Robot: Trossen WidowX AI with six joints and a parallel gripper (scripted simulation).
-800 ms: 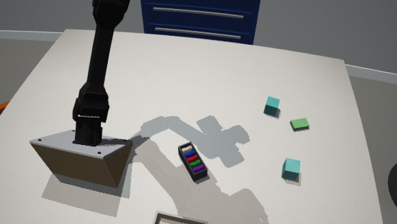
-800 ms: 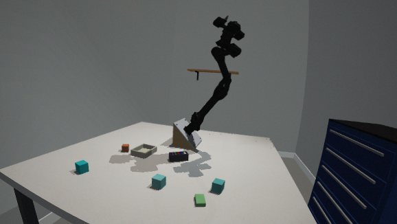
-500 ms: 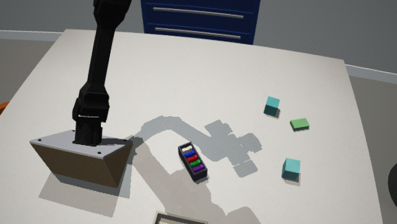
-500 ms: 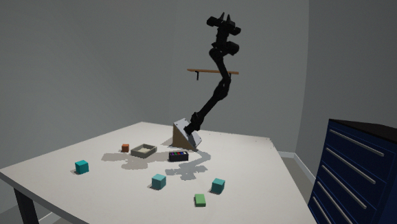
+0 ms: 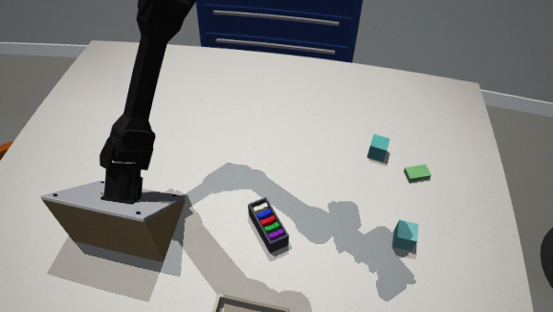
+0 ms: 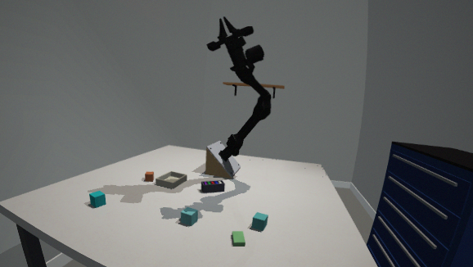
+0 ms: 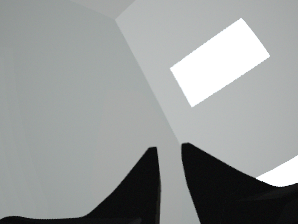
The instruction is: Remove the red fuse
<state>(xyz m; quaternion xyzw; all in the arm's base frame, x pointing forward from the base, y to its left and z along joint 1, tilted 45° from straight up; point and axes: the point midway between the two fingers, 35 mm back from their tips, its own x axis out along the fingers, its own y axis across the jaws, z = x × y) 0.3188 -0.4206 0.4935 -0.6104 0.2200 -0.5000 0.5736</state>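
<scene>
The red fuse is 12 cm behind my gripper tip, 2 cm to the right of it and 70 cm below it. Also, from my gripper tip: orange cube (12 cm behind, 35 cm to the right, 71 cm below); then green block (22 cm ahead, 14 cm to the left, 72 cm below); then grey tray (14 cm behind, 24 cm to the right, 73 cm below).
</scene>
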